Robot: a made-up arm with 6 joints. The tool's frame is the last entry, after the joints.
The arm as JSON. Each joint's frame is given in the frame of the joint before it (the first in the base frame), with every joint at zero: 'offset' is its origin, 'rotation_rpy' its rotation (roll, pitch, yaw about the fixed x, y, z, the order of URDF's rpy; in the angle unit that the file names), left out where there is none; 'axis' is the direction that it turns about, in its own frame. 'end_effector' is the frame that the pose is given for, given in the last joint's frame.
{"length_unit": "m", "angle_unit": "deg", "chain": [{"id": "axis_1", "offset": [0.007, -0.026, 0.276], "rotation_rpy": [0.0, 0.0, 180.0], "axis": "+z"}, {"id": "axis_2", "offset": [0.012, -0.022, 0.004], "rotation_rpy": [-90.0, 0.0, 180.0], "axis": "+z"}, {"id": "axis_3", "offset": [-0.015, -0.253, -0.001], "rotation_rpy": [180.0, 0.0, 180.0], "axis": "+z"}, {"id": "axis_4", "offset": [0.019, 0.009, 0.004], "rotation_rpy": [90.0, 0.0, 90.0], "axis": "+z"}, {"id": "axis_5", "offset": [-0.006, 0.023, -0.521], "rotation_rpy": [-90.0, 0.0, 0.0], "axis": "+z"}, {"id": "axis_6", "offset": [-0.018, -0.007, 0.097], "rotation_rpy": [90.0, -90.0, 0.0], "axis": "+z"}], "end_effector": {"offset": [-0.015, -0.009, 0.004], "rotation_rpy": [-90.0, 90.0, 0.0]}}
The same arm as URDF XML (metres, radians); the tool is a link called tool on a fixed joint. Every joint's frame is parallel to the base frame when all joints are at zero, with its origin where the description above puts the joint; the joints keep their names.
<robot name="arm">
<joint name="axis_1" type="continuous"><parent link="base"/><child link="link1"/><origin xyz="0.007 -0.026 0.276" rpy="0 0 0"/><axis xyz="0 0 1"/></joint>
<joint name="axis_2" type="continuous"><parent link="link1"/><child link="link2"/><origin xyz="-0.012 0.022 0.004" rpy="0 0 0"/><axis xyz="0 1 0"/></joint>
<joint name="axis_3" type="continuous"><parent link="link2"/><child link="link3"/><origin xyz="-0.015 -0.001 0.253" rpy="0 0 0"/><axis xyz="0 -1 0"/></joint>
<joint name="axis_4" type="continuous"><parent link="link3"/><child link="link4"/><origin xyz="-0.019 -0.004 -0.009" rpy="0 0 0"/><axis xyz="-1 0 0"/></joint>
<joint name="axis_5" type="continuous"><parent link="link4"/><child link="link5"/><origin xyz="0.521 -0.023 0.006" rpy="0 0 0"/><axis xyz="0 -1 0"/></joint>
<joint name="axis_6" type="continuous"><parent link="link5"/><child link="link6"/><origin xyz="-0.007 -0.097 0.018" rpy="0 0 0"/><axis xyz="-1 0 0"/></joint>
<joint name="tool_joint" type="fixed"><parent link="link6"/><child link="tool"/><origin xyz="-0.004 0.015 -0.009" rpy="0 0 0"/></joint>
<link name="base"/>
<link name="link1"/>
<link name="link2"/>
<link name="link3"/>
<link name="link4"/>
<link name="link5"/>
<link name="link6"/>
<link name="tool"/>
</robot>

